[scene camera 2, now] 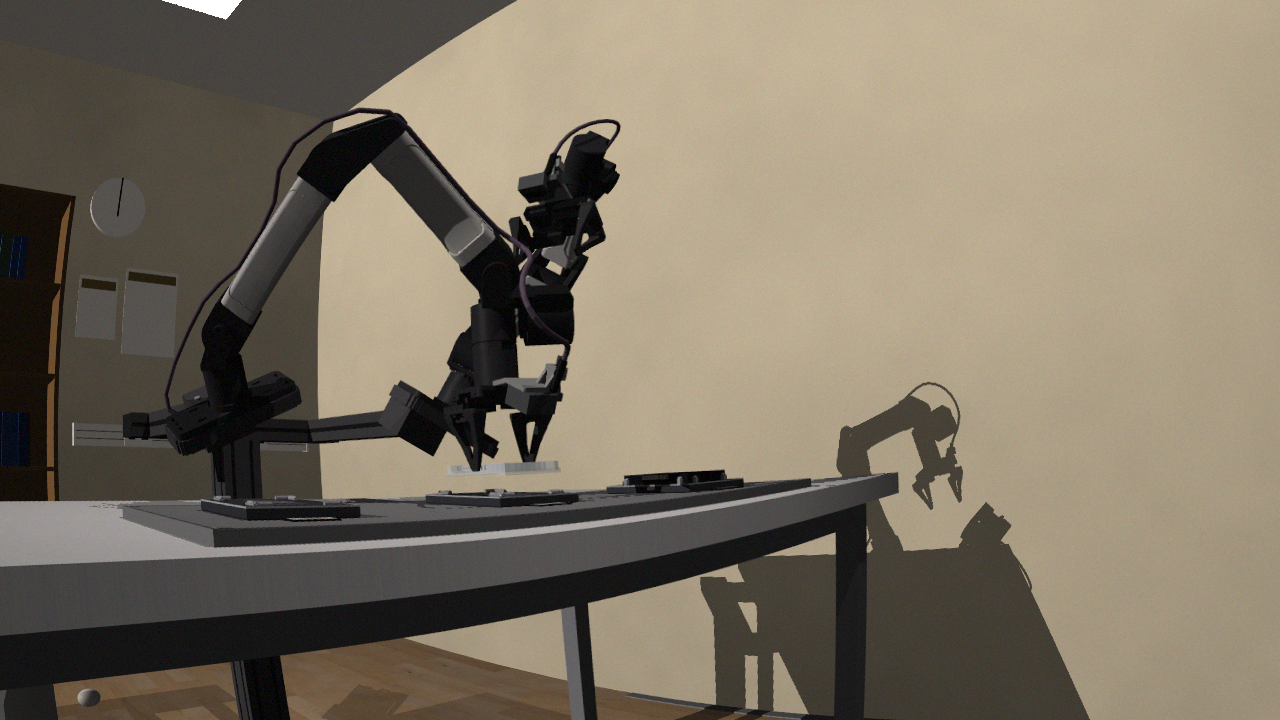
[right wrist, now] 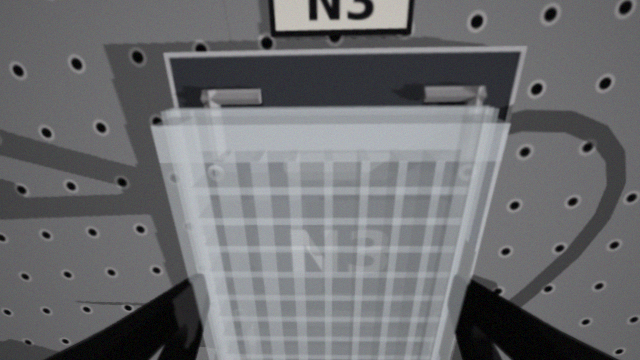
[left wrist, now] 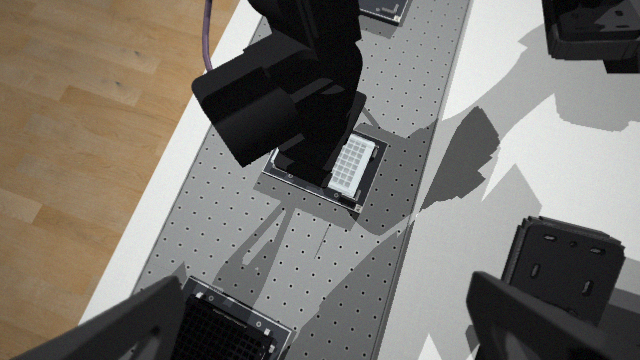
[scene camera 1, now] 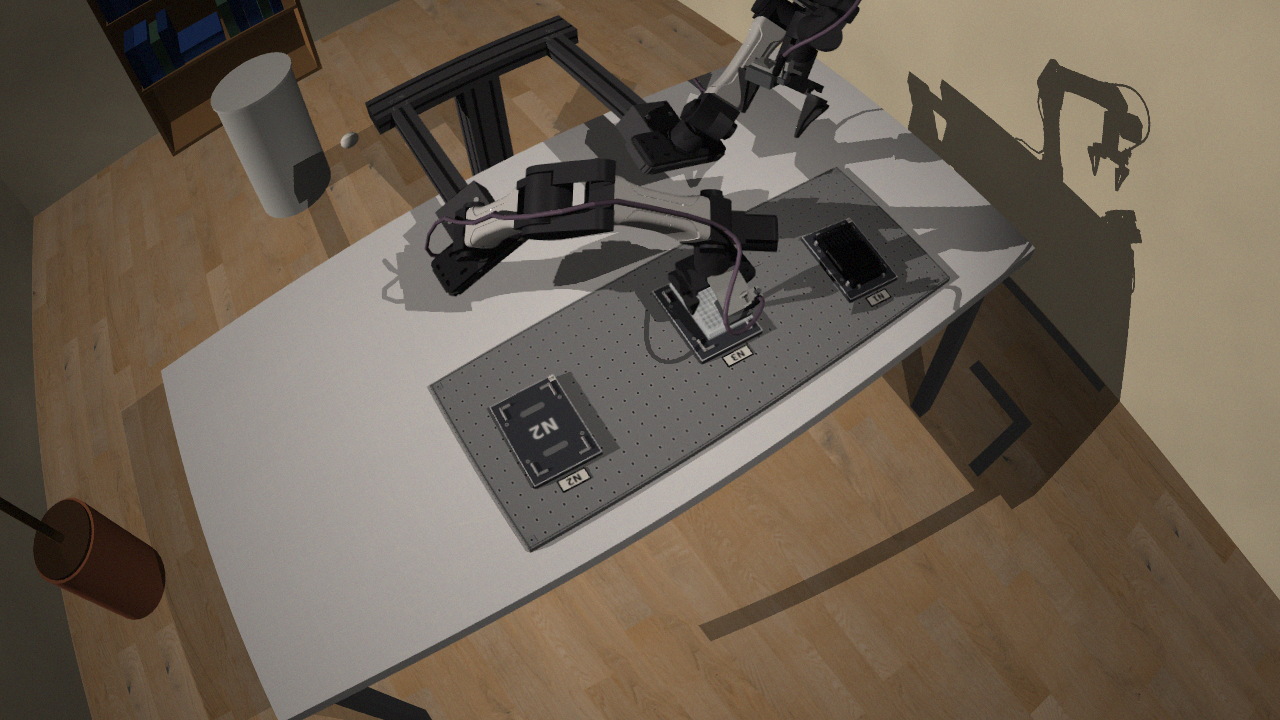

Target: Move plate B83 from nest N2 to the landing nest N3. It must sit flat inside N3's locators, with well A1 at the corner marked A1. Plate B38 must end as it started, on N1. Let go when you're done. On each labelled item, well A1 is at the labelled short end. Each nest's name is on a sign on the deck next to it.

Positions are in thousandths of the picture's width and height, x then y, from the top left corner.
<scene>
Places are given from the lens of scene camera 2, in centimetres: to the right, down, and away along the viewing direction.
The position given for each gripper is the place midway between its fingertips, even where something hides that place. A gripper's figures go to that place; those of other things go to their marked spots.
left gripper (scene camera 2: 426,358): -14, -15, 113
right gripper (scene camera 2: 393,653): -17, 14, 95
clear plate B83 (scene camera 2: 407,651): -14, 12, 90
</scene>
